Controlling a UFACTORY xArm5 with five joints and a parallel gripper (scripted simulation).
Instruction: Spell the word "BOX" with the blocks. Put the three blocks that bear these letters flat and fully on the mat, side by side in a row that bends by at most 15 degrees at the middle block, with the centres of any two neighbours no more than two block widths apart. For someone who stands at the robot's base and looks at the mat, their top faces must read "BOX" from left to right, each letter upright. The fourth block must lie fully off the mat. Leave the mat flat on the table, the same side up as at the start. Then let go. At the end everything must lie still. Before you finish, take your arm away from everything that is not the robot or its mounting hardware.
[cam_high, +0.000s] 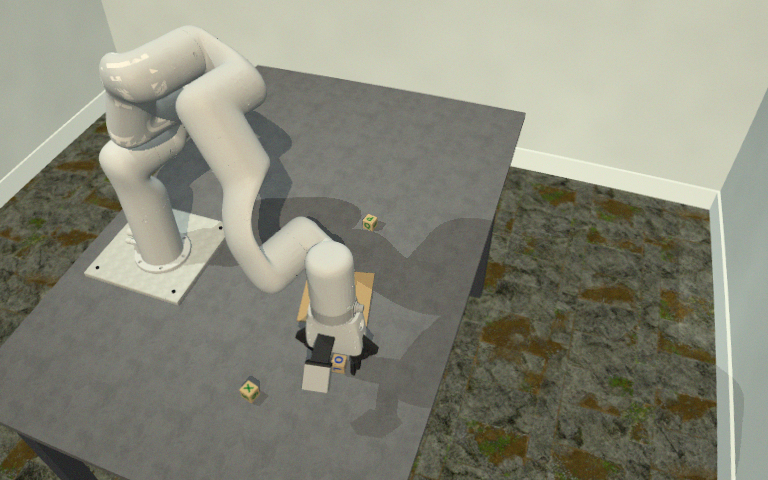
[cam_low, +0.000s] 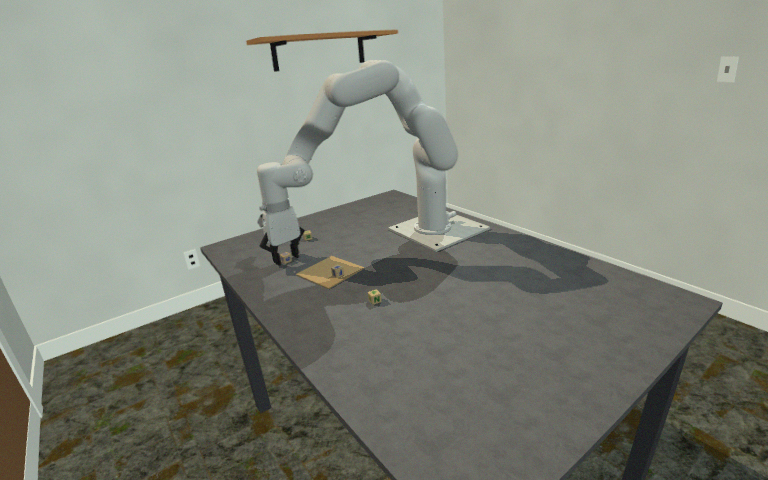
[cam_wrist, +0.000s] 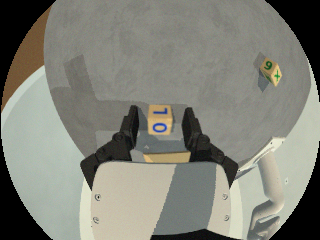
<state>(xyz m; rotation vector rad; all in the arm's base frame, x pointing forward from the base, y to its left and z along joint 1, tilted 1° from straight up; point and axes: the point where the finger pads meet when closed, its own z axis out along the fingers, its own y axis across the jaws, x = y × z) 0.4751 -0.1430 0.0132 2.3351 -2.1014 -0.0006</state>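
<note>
Now: the O block 10 mm below my hand. Round my hand: X block (130 mm behind, 110 mm to the right, 10 mm below); B block (70 mm behind, 200 mm to the left); tan mat (60 mm behind, 160 mm to the left, 20 mm below).
</note>
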